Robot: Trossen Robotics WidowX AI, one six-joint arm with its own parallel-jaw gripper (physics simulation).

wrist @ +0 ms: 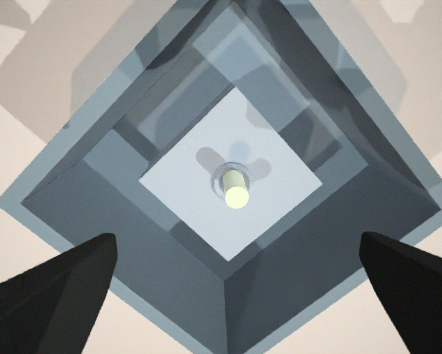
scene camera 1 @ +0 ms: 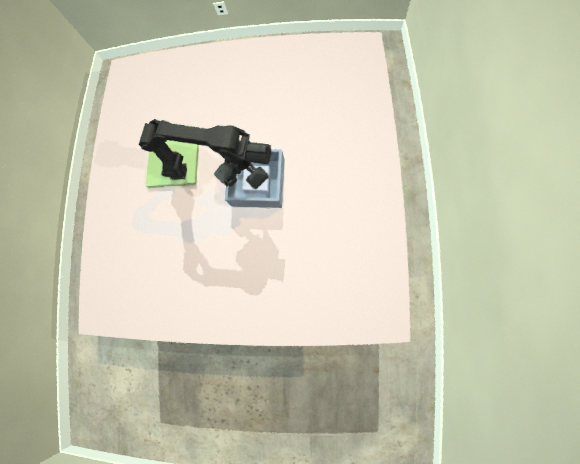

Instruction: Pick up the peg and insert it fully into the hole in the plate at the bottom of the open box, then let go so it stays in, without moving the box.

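Pixels of known places: gripper, fingertip midpoint: (wrist: pixel 239 244) (scene camera 1: pixel 247 171); arm's base, link origin: (scene camera 1: pixel 178 171).
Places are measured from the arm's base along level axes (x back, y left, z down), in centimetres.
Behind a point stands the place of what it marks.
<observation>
A pale yellow peg (wrist: pixel 236 192) @[x -31.3, y -4.9, z -6.3 cm] stands upright in the ringed hole near the middle of the white plate (wrist: pixel 175 180) @[x -34.3, y -7.5, z -3.4 cm] (scene camera 1: pixel 248 187) @[x -29.3, y -8.2, z -3.4 cm]; its upper part sticks up out of the hole. How deep its lower end sits is hidden. The plate lies at the bottom of the blue open box (scene camera 1: pixel 255 203) @[x -32.1, y -14.1, z -3.3 cm] (wrist: pixel 45 177) @[x -38.0, y -13.3, z -7.0 cm]. My gripper (wrist: pixel 239 244) @[x -31.0, y -5.9, z -13.7 cm] (scene camera 1: pixel 242 177) @[x -31.0, y -5.9, z -13.7 cm] is open and empty, high above the box, its fingers wide apart and clear of the peg. In the scene view the peg cannot be made out.
The arm's base stands on a green pad (scene camera 1: pixel 191 165) @[x -5.2, y 2.4, z -0.1 cm] to the left of the box. The black arm (scene camera 1: pixel 192 134) @[x -21.8, y -5.4, z -42.0 cm] reaches over from there. The box walls rise around the plate on all sides. The pink table top (scene camera 1: pixel 340 225) @[x -62.0, y -20.7, z 2.5 cm] extends around the box.
</observation>
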